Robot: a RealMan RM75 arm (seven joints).
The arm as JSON. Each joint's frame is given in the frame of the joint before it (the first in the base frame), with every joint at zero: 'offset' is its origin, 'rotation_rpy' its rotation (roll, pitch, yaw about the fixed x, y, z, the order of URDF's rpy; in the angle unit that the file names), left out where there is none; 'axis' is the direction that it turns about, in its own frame. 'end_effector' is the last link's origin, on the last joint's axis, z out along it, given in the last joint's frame.
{
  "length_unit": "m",
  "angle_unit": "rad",
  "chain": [
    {
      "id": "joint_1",
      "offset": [
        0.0,
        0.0,
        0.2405
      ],
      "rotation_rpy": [
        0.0,
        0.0,
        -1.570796
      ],
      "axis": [
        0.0,
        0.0,
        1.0
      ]
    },
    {
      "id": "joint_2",
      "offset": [
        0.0,
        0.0,
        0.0
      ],
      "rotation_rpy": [
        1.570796,
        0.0,
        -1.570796
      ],
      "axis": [
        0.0,
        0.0,
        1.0
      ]
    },
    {
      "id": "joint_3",
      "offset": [
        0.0,
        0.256,
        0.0
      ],
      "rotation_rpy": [
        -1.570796,
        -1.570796,
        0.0
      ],
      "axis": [
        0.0,
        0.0,
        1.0
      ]
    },
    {
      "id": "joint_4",
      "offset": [
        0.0,
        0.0,
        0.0
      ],
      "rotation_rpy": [
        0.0,
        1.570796,
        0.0
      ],
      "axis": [
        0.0,
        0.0,
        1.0
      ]
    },
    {
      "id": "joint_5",
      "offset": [
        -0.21,
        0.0,
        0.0
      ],
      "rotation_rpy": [
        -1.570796,
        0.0,
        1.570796
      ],
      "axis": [
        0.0,
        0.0,
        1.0
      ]
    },
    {
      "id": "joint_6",
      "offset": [
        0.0,
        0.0,
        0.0
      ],
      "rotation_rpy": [
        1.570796,
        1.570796,
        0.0
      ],
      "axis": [
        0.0,
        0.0,
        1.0
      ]
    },
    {
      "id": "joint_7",
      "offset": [
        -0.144,
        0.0,
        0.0
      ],
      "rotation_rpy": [
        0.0,
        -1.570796,
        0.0
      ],
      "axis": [
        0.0,
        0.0,
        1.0
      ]
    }
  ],
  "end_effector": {
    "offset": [
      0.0,
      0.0,
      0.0
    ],
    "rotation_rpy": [
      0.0,
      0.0,
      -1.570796
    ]
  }
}
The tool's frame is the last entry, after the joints.
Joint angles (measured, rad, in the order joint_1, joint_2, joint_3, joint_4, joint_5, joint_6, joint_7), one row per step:
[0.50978, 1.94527, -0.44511, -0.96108, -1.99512, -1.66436, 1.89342]
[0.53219, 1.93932, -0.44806, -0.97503, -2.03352, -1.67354, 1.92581]
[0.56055, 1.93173, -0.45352, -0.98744, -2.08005, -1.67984, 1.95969]
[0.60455, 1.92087, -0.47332, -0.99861, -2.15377, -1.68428, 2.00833]
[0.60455, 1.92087, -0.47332, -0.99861, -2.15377, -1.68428, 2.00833]
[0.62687, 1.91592, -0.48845, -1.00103, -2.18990, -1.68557, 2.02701]
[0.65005, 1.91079, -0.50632, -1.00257, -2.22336, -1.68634, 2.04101]
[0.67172, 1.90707, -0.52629, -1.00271, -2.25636, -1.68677, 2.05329]
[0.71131, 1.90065, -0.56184, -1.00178, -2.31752, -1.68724, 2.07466]
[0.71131, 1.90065, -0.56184, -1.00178, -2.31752, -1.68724, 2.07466]
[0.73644, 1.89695, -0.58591, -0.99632, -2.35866, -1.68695, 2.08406]
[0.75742, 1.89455, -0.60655, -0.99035, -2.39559, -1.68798, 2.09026]
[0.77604, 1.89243, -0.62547, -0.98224, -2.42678, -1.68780, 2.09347]
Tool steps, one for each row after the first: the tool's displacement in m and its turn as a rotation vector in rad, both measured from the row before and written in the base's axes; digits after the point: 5 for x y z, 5 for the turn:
[-0.00507, 0.00451, 0.00105, -0.02853, -0.02198, -0.00873]
[-0.00591, 0.00610, 0.00092, -0.03038, -0.03006, -0.01082]
[-0.00882, 0.00960, -0.00120, -0.05065, -0.05329, -0.01925]
[0.00000, 0.00000, 0.00000, 0.00000, 0.00000, 0.00000]
[-0.00468, 0.00479, -0.00169, -0.02649, -0.03114, -0.00519]
[-0.00541, 0.00502, -0.00177, -0.02488, -0.03379, 0.00096]
[-0.00497, 0.00444, -0.00263, -0.02579, -0.03466, 0.00090]
[-0.00873, 0.00773, -0.00439, -0.04306, -0.06577, 0.00093]
[0.00000, 0.00000, 0.00000, 0.00000, 0.00000, 0.00000]
[-0.00475, 0.00447, -0.00358, -0.02893, -0.04544, 0.00115]
[-0.00353, 0.00325, -0.00339, -0.02615, -0.04081, 0.00095]
[-0.00299, 0.00283, -0.00325, -0.02304, -0.03591, 0.00250]

